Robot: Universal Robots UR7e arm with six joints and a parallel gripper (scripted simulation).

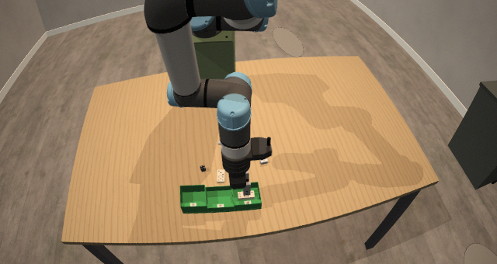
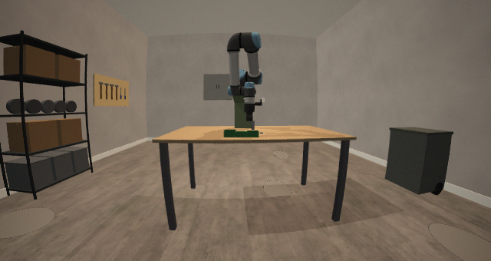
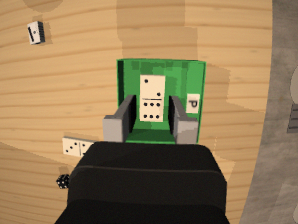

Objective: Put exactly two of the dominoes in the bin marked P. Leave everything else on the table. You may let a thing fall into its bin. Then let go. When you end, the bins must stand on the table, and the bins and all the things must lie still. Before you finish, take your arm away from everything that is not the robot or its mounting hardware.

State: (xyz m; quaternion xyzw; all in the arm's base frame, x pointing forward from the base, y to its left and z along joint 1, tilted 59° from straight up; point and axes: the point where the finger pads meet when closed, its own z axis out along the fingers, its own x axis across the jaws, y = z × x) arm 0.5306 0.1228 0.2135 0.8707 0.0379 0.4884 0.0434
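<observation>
Now: hand 6 cm above the domino. From my hand the other things lie so: grey piece (14 cm behind, 7 cm to the left, 6 cm below); bin marked P (8 cm to the right, 4 cm below, 1 cm ahead).
</observation>
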